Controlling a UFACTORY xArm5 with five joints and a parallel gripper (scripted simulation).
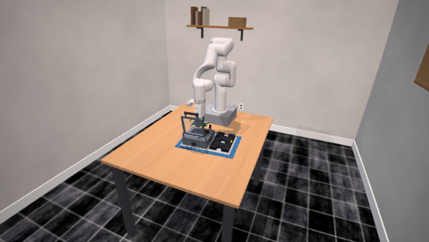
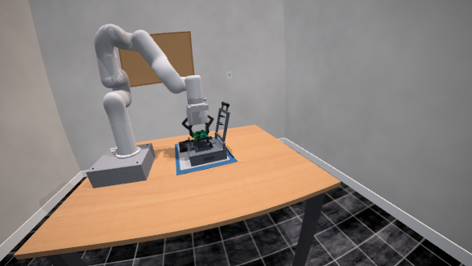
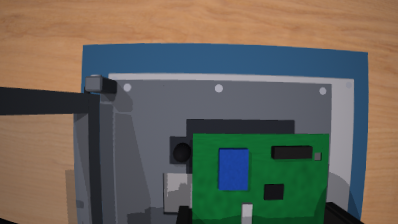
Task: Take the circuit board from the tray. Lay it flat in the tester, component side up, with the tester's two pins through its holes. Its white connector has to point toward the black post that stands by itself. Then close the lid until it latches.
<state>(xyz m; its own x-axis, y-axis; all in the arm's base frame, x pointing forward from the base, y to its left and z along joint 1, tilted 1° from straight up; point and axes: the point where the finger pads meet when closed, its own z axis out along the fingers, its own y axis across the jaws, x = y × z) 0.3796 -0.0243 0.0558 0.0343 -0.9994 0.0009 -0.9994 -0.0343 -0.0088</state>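
The green circuit board is right at my hand. Round my hand: clear-windowed lid (13 cm ahead, 5 cm above); tester (4 cm to the left, 3 cm ahead, 2 cm below).
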